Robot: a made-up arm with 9 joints. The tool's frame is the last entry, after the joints. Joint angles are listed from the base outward.
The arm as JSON. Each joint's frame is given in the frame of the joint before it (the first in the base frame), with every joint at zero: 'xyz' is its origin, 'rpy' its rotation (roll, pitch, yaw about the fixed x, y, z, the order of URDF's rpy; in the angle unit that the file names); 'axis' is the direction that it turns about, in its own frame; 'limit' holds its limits. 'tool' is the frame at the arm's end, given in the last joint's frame.
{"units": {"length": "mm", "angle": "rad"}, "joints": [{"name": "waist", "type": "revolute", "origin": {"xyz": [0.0, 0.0, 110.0], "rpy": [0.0, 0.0, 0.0]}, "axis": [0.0, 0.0, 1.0], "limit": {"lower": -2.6, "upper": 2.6}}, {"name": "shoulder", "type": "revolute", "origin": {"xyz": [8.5, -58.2, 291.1], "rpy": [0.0, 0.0, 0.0]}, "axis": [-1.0, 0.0, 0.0], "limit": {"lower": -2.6, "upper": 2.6}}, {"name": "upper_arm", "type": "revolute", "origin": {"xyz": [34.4, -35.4, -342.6], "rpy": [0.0, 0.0, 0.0]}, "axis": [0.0, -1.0, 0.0], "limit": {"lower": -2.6, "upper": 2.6}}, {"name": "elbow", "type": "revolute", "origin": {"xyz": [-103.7, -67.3, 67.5], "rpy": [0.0, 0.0, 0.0]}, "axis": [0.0, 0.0, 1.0], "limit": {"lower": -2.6, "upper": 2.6}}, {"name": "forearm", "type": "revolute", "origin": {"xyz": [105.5, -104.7, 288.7], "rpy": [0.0, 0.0, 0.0]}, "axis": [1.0, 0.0, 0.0], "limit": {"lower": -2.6, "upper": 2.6}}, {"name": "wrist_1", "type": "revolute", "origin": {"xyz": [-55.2, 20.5, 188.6], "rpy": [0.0, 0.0, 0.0]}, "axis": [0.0, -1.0, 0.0], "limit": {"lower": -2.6, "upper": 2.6}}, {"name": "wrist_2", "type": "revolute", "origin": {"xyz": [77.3, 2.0, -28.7], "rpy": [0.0, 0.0, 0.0]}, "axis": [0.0, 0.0, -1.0], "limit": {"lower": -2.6, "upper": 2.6}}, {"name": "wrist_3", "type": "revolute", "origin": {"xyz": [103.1, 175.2, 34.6], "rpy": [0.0, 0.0, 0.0]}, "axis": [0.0, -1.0, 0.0], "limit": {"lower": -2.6, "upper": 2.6}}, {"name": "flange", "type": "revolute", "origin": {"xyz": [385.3, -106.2, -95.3], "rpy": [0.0, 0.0, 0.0]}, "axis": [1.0, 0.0, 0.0], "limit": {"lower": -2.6, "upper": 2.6}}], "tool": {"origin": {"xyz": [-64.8, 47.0, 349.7], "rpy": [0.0, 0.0, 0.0]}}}
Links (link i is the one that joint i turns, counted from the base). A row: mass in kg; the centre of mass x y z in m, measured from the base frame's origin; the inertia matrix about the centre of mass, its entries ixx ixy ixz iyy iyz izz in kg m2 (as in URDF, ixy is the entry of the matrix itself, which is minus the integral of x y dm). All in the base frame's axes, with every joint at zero. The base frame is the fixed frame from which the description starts. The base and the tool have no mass.
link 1: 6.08; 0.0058 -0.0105 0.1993; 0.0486 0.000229 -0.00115 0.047 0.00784 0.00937
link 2: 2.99; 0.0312 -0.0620 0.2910; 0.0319 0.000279 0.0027 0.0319 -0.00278 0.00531
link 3: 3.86; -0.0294 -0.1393 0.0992; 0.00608 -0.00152 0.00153 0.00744 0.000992 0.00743
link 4: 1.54; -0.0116 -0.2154 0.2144; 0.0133 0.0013 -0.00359 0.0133 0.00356 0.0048
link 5: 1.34; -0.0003 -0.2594 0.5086; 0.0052 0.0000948 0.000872 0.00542 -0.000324 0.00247
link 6: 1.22; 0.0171 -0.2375 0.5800; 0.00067 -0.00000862 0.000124 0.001 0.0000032 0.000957
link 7: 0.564; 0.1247 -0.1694 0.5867; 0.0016 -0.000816 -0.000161 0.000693 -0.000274 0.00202
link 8: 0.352; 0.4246 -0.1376 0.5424; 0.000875 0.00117 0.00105 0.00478 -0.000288 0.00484
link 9: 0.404; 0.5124 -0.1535 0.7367; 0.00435 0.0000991 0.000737 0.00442 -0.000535 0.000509
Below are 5 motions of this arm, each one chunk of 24 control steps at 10 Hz.
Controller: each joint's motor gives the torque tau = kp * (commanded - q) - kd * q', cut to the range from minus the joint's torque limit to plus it. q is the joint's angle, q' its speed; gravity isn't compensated. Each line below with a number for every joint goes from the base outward.
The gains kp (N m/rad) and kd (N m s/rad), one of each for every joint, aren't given. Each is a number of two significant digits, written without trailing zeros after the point. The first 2 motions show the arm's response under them.
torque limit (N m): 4.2 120 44 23 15 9.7 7.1 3.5 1.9
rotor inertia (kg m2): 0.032 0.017 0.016 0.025 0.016 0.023 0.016 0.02 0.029
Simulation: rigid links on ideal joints. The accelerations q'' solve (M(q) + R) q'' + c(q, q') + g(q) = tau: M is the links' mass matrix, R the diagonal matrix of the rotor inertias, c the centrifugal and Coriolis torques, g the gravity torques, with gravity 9.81 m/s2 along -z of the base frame. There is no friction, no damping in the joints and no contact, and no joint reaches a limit. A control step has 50 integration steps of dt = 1/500 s. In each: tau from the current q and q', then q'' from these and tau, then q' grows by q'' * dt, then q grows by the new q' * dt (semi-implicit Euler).
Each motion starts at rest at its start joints. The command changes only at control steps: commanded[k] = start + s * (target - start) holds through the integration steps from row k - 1 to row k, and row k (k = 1, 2, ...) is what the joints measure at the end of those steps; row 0 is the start. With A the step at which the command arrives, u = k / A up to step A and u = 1 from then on. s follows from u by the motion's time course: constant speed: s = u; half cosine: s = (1 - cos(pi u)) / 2; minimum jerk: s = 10 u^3 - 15 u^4 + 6 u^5; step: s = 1 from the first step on.
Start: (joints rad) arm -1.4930 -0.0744 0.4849 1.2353 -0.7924 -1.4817 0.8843 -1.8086 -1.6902
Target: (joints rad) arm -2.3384 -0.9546 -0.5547 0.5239 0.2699 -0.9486 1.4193 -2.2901 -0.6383
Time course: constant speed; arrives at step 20
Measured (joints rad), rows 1 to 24:
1: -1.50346 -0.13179 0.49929 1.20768 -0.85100 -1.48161 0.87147 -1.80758 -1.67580
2: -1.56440 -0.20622 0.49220 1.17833 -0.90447 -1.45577 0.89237 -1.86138 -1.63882
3: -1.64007 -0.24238 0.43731 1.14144 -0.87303 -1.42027 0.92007 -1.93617 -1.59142
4: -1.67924 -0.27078 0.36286 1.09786 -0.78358 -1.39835 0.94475 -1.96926 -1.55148
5: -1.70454 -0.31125 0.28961 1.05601 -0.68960 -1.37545 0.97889 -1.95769 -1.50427
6: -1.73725 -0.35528 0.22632 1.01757 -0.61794 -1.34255 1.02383 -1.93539 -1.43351
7: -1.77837 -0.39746 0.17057 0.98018 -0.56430 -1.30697 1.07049 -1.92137 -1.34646
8: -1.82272 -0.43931 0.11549 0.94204 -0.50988 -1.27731 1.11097 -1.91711 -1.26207
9: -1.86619 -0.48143 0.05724 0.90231 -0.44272 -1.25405 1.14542 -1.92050 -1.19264
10: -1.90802 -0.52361 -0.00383 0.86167 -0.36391 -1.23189 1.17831 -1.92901 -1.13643
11: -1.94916 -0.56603 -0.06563 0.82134 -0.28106 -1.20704 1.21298 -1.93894 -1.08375
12: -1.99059 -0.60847 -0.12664 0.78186 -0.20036 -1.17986 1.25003 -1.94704 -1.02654
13: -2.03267 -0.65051 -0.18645 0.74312 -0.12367 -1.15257 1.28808 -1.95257 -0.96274
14: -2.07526 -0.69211 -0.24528 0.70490 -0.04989 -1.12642 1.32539 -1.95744 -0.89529
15: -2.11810 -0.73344 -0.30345 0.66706 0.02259 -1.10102 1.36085 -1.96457 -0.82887
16: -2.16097 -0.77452 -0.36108 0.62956 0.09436 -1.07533 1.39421 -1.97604 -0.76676
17: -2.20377 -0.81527 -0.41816 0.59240 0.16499 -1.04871 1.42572 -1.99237 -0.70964
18: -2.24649 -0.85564 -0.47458 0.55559 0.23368 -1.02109 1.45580 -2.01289 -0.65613
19: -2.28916 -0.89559 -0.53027 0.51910 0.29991 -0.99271 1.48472 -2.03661 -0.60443
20: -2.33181 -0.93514 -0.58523 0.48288 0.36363 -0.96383 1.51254 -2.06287 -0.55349
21: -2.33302 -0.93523 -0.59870 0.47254 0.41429 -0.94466 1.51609 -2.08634 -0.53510
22: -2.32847 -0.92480 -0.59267 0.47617 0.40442 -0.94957 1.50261 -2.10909 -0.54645
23: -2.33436 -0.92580 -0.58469 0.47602 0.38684 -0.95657 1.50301 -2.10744 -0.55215
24: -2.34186 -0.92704 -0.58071 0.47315 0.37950 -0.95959 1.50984 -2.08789 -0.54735
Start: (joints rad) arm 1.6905 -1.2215 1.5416 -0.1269 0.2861 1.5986 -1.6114 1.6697 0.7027
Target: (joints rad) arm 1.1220 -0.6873 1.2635 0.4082 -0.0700 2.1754 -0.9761 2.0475 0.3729
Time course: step
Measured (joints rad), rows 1 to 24:
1: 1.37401 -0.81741 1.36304 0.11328 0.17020 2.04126 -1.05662 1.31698 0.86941
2: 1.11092 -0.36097 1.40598 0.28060 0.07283 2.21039 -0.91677 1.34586 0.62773
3: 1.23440 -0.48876 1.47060 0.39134 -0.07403 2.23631 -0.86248 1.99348 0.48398
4: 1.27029 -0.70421 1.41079 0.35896 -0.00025 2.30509 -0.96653 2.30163 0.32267
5: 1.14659 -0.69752 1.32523 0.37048 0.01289 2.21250 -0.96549 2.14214 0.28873
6: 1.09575 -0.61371 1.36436 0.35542 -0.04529 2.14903 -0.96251 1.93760 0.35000
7: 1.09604 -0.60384 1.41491 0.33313 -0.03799 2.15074 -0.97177 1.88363 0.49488
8: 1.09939 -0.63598 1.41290 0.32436 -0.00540 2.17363 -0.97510 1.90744 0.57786
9: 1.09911 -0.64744 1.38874 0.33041 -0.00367 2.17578 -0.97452 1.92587 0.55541
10: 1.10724 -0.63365 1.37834 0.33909 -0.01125 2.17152 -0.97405 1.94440 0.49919
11: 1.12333 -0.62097 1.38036 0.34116 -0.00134 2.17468 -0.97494 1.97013 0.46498
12: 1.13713 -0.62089 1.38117 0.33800 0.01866 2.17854 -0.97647 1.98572 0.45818
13: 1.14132 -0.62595 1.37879 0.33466 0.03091 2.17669 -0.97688 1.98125 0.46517
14: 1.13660 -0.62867 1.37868 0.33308 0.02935 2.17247 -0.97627 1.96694 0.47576
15: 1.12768 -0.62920 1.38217 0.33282 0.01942 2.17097 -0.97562 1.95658 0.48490
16: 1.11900 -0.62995 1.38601 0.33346 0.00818 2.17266 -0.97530 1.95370 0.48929
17: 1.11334 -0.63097 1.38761 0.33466 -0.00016 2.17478 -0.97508 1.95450 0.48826
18: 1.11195 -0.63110 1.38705 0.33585 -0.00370 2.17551 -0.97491 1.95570 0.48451
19: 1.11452 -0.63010 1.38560 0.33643 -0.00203 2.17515 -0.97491 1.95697 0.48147
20: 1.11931 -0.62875 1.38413 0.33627 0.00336 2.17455 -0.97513 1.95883 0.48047
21: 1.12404 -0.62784 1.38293 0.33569 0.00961 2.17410 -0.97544 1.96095 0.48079
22: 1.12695 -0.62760 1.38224 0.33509 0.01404 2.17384 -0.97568 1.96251 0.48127
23: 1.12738 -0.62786 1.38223 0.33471 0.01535 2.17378 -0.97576 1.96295 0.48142
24: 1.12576 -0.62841 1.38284 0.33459 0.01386 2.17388 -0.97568 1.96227 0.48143
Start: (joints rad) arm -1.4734 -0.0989 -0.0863 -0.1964 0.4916 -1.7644 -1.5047 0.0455 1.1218
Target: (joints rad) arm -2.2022 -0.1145 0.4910 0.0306 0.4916 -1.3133 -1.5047 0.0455 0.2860
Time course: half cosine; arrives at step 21
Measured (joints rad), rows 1 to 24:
1: -1.46371 -0.14529 -0.06636 -0.18964 0.48634 -1.74302 -1.42827 0.07933 1.12165
2: -1.47645 -0.17767 -0.04427 -0.18640 0.48158 -1.72665 -1.32852 0.09983 1.13434
3: -1.50261 -0.15512 -0.02041 -0.18705 0.45633 -1.71846 -1.30755 0.09652 1.14559
4: -1.53319 -0.13770 0.00408 -0.18273 0.41799 -1.70821 -1.31538 0.08188 1.13466
5: -1.56379 -0.14504 0.03186 -0.17243 0.39741 -1.68939 -1.30658 0.07206 1.10729
6: -1.59858 -0.15270 0.06550 -0.16139 0.40151 -1.66641 -1.29866 0.06671 1.07333
7: -1.64194 -0.15152 0.10522 -0.15141 0.41700 -1.64305 -1.30915 0.05973 1.03283
8: -1.69236 -0.15072 0.15037 -0.14137 0.43541 -1.61853 -1.32733 0.04895 0.98411
9: -1.74634 -0.15385 0.19983 -0.13085 0.45504 -1.59209 -1.34124 0.03485 0.93078
10: -1.80185 -0.15689 0.25148 -0.11993 0.47315 -1.56451 -1.35150 0.01808 0.87746
11: -1.85779 -0.15790 0.30296 -0.10813 0.48594 -1.53647 -1.36110 -0.00076 0.82523
12: -1.91287 -0.15819 0.35274 -0.09524 0.49213 -1.50812 -1.36928 -0.02050 0.77328
13: -1.96601 -0.15867 0.40012 -0.08193 0.49306 -1.47992 -1.37498 -0.03947 0.72160
14: -2.01653 -0.15907 0.44452 -0.06906 0.49071 -1.45265 -1.37922 -0.05648 0.67086
15: -2.06368 -0.15924 0.48520 -0.05713 0.48673 -1.42707 -1.38357 -0.07126 0.62158
16: -2.10623 -0.15943 0.52129 -0.04634 0.48247 -1.40379 -1.38864 -0.08406 0.57438
17: -2.14284 -0.15974 0.55201 -0.03690 0.47891 -1.38337 -1.39427 -0.09515 0.53049
18: -2.17241 -0.16006 0.57665 -0.02903 0.47658 -1.36638 -1.40008 -0.10462 0.49170
19: -2.19416 -0.16027 0.59463 -0.02295 0.47548 -1.35334 -1.40552 -0.11240 0.45997
20: -2.20767 -0.16039 0.60560 -0.01887 0.47537 -1.34471 -1.40995 -0.11828 0.43715
21: -2.21279 -0.16041 0.60935 -0.01699 0.47594 -1.34083 -1.41280 -0.12198 0.42478
22: -2.21066 -0.16008 0.60743 -0.01590 0.47773 -1.33978 -1.41329 -0.12181 0.42268
23: -2.20481 -0.15939 0.60321 -0.01443 0.48097 -1.33921 -1.41196 -0.11722 0.42691
24: -2.19953 -0.15899 0.59965 -0.01331 0.48447 -1.33885 -1.41086 -0.11099 0.43175

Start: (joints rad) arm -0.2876 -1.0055 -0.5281 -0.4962 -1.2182 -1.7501 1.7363 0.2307 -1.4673
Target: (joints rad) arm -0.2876 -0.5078 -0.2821 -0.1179 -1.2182 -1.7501 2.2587 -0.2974 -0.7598
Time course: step
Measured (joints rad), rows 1 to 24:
1: -0.14916 -0.54978 -0.32060 -0.18158 -1.02366 -1.61821 1.59379 0.23716 -1.17731
2: -0.26058 -0.41268 -0.27532 -0.10989 -0.96532 -1.65980 1.82509 0.08085 -0.62889
3: -0.31609 -0.55353 -0.25422 -0.13413 -1.14689 -1.71074 2.18075 -0.21053 -0.55949
4: -0.30894 -0.52751 -0.24772 -0.13146 -1.36952 -1.71647 2.22818 -0.35932 -0.70741
5: -0.29711 -0.48603 -0.25869 -0.13346 -1.46183 -1.72643 2.27980 -0.40974 -0.80797
6: -0.28758 -0.50285 -0.27004 -0.13488 -1.49071 -1.73078 2.30565 -0.38357 -0.79199
7: -0.28140 -0.51441 -0.27981 -0.13521 -1.46724 -1.72665 2.26952 -0.32088 -0.71795
8: -0.27930 -0.51279 -0.28727 -0.13518 -1.40141 -1.72279 2.21913 -0.26006 -0.67229
9: -0.27954 -0.51693 -0.29056 -0.13342 -1.33412 -1.71883 2.17200 -0.22139 -0.68126
10: -0.28203 -0.52318 -0.28896 -0.13053 -1.28353 -1.71248 2.12790 -0.21120 -0.72053
11: -0.28672 -0.52549 -0.28398 -0.12815 -1.24927 -1.70573 2.09543 -0.22470 -0.76166
12: -0.29173 -0.52564 -0.27833 -0.12700 -1.23243 -1.70096 2.08094 -0.25045 -0.79144
13: -0.29480 -0.52509 -0.27442 -0.12673 -1.23297 -1.69869 2.08244 -0.27577 -0.80704
14: -0.29493 -0.52366 -0.27342 -0.12683 -1.24586 -1.69867 2.09487 -0.29179 -0.80906
15: -0.29266 -0.52181 -0.27499 -0.12710 -1.26450 -1.70040 2.11287 -0.29548 -0.79934
16: -0.28934 -0.52027 -0.27783 -0.12754 -1.28351 -1.70314 2.13112 -0.28901 -0.78164
17: -0.28635 -0.51925 -0.28058 -0.12816 -1.29916 -1.70610 2.14560 -0.27755 -0.76175
18: -0.28455 -0.51870 -0.28232 -0.12885 -1.30944 -1.70861 2.15437 -0.26658 -0.74578
19: -0.28412 -0.51857 -0.28281 -0.12941 -1.31386 -1.71017 2.15718 -0.25975 -0.73764
20: -0.28477 -0.51880 -0.28228 -0.12968 -1.31305 -1.71060 2.15488 -0.25815 -0.73783
21: -0.28598 -0.51928 -0.28121 -0.12966 -1.30833 -1.71000 2.14909 -0.26067 -0.74412
22: -0.28726 -0.51988 -0.28008 -0.12939 -1.30145 -1.70874 2.14177 -0.26522 -0.75311
23: -0.28827 -0.52047 -0.27923 -0.12900 -1.29422 -1.70724 2.13478 -0.26970 -0.76167
24: -0.28883 -0.52092 -0.27881 -0.12860 -1.28818 -1.70591 2.12953 -0.27279 -0.76779

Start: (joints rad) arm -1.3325 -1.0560 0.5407 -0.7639 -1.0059 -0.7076 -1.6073 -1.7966 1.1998
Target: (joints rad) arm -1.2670 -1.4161 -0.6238 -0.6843 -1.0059 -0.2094 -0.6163 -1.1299 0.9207
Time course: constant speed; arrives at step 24
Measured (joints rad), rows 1 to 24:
1: -1.33811 -1.01231 0.54811 -0.78524 -1.03068 -0.65852 -1.56175 -1.76336 1.18937
2: -1.34192 -1.00062 0.51007 -0.78119 -1.05030 -0.59667 -1.49657 -1.70772 1.22200
3: -1.32635 -1.03972 0.44045 -0.77485 -1.06718 -0.56483 -1.44696 -1.66981 1.24618
4: -1.31492 -1.06187 0.38068 -0.77359 -1.08015 -0.55619 -1.40579 -1.64696 1.22144
5: -1.31339 -1.06917 0.33192 -0.77142 -1.08391 -0.54145 -1.36261 -1.62017 1.18439
6: -1.31402 -1.08536 0.28275 -0.76795 -1.08373 -0.51814 -1.31685 -1.58314 1.16296
7: -1.31383 -1.10520 0.23127 -0.76507 -1.08533 -0.49615 -1.27069 -1.54182 1.14880
8: -1.31192 -1.12061 0.17917 -0.76252 -1.08769 -0.47641 -1.22470 -1.50475 1.13353
9: -1.30819 -1.13468 0.12665 -0.75965 -1.08945 -0.45608 -1.17884 -1.47432 1.12018
10: -1.30426 -1.15021 0.07411 -0.75680 -1.09122 -0.43574 -1.13346 -1.44657 1.11014
11: -1.30133 -1.16600 0.02232 -0.75433 -1.09270 -0.41648 -1.08879 -1.41779 1.10004
12: -1.29911 -1.18122 -0.02885 -0.75212 -1.09282 -0.39776 -1.04464 -1.38760 1.08769
13: -1.29685 -1.19619 -0.08003 -0.74995 -1.09150 -0.37891 -1.00072 -1.35705 1.07381
14: -1.29427 -1.21106 -0.13135 -0.74778 -1.08952 -0.35999 -0.95689 -1.32698 1.05995
15: -1.29153 -1.22568 -0.18260 -0.74571 -1.08743 -0.34133 -0.91311 -1.29780 1.04706
16: -1.28882 -1.24006 -0.23360 -0.74385 -1.08525 -0.32312 -0.86947 -1.26960 1.03531
17: -1.28619 -1.25424 -0.28435 -0.74219 -1.08278 -0.30538 -0.82609 -1.24222 1.02429
18: -1.28360 -1.26820 -0.33491 -0.74066 -1.07983 -0.28796 -0.78303 -1.21537 1.01344
19: -1.28100 -1.28196 -0.38532 -0.73921 -1.07635 -0.27072 -0.74022 -1.18882 1.00246
20: -1.27839 -1.29550 -0.43558 -0.73783 -1.07242 -0.25362 -0.69760 -1.16248 0.99135
21: -1.27577 -1.30882 -0.48567 -0.73654 -1.06811 -0.23668 -0.65515 -1.13641 0.98026
22: -1.27314 -1.32191 -0.53558 -0.73535 -1.06348 -0.21998 -0.61287 -1.11072 0.96936
23: -1.27051 -1.33478 -0.58532 -0.73426 -1.05855 -0.20355 -0.57076 -1.08549 0.95870
24: -1.26789 -1.34742 -0.63487 -0.73327 -1.05333 -0.18736 -0.52883 -1.06073 0.94828

